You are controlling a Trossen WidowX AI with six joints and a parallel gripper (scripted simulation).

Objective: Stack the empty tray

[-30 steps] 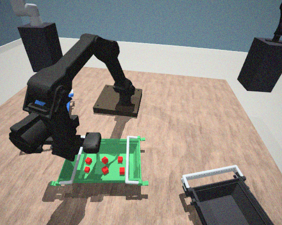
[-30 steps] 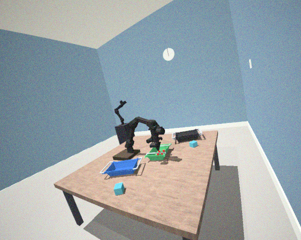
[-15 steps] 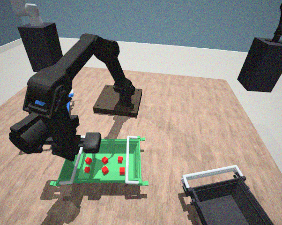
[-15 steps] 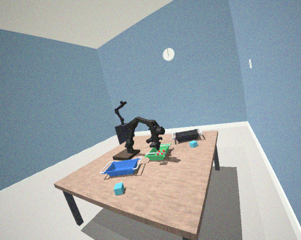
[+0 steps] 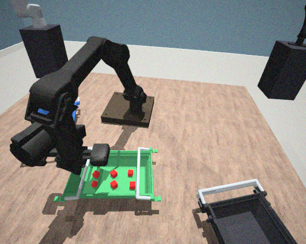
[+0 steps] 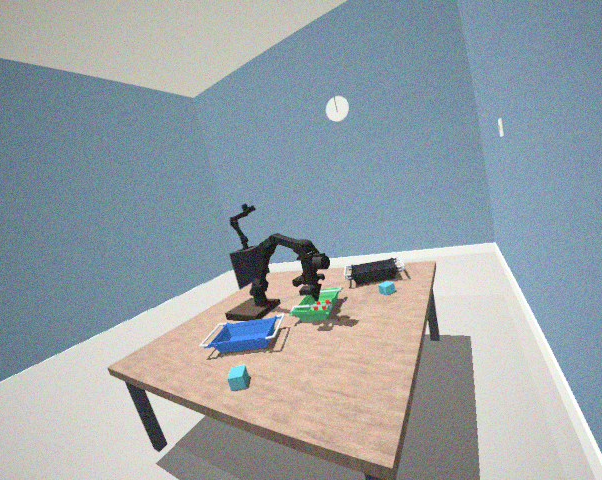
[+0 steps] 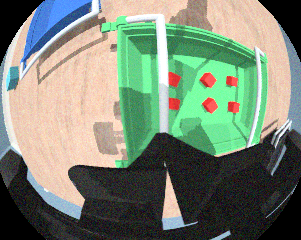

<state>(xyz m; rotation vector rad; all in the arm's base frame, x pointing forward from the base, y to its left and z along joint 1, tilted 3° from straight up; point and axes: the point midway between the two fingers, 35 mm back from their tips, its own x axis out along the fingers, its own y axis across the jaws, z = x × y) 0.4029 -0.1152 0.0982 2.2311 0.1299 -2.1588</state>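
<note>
The blue tray is 26 cm behind my gripper tip, 21 cm to the right of it and 4 cm below it.
</note>
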